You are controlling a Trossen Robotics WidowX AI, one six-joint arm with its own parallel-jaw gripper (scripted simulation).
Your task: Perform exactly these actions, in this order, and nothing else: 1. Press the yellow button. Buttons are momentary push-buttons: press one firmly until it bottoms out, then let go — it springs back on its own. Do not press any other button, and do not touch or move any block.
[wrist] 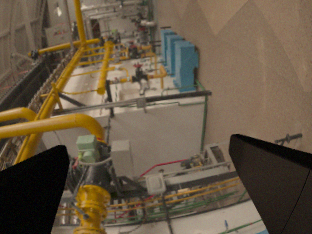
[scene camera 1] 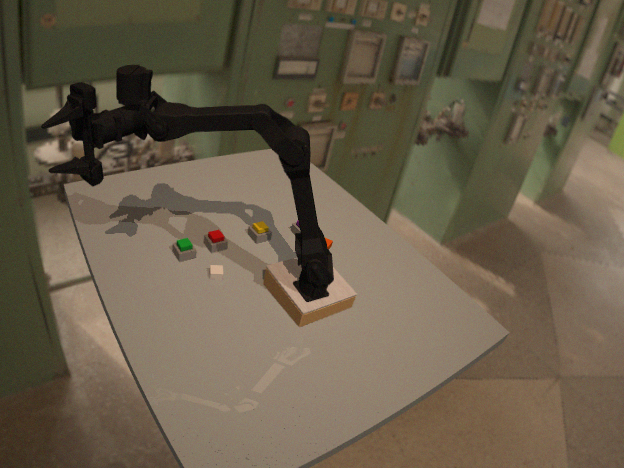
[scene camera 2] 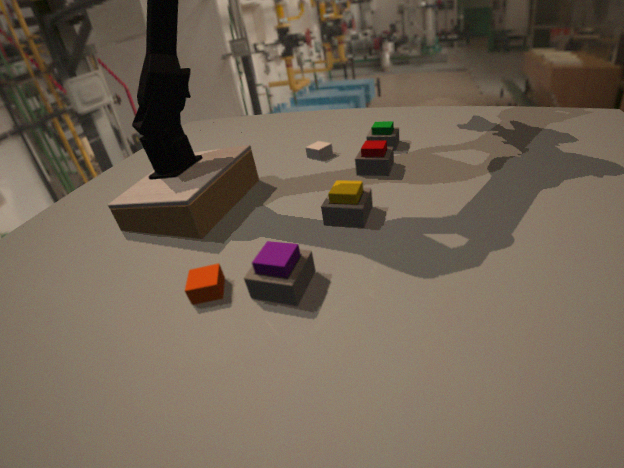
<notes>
The gripper is open, with nothing in its grasp. Further things: an orange block and a yellow button.
The gripper is seen too in the wrist view.
</notes>
